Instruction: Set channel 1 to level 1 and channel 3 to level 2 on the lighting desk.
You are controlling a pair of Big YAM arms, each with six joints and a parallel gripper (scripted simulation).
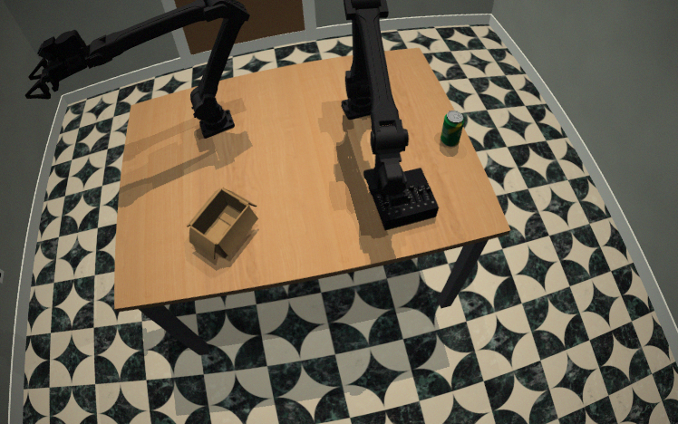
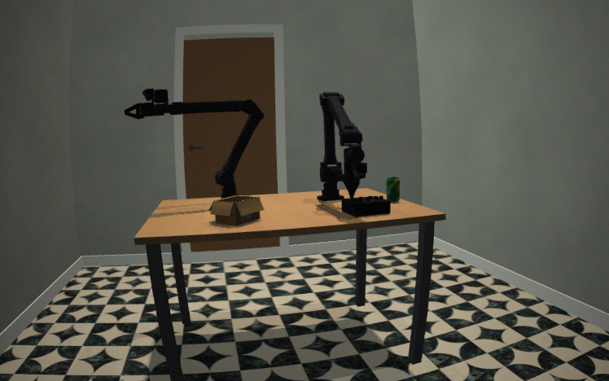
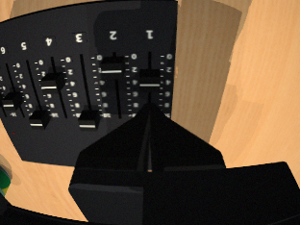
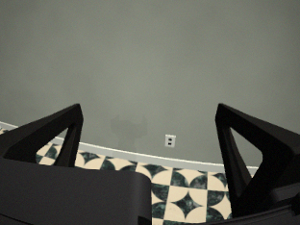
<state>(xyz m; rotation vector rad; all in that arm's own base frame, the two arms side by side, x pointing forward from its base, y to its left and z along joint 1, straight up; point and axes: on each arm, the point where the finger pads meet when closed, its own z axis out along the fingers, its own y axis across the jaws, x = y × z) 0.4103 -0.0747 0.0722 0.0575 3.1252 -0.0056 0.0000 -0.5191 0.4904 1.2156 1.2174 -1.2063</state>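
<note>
Now: left hand 20 mm short of the channel 1 fader knob and 10 mm above it. From my left hand the other things lie so: channel 2 cap 30 mm to the left, 30 mm ahead, 10 mm below; channel 3 knob 40 mm to the left, 20 mm behind, 10 mm below; channel 4 fader cap 70 mm to the left, 10 mm below, 10 mm ahead.
</note>
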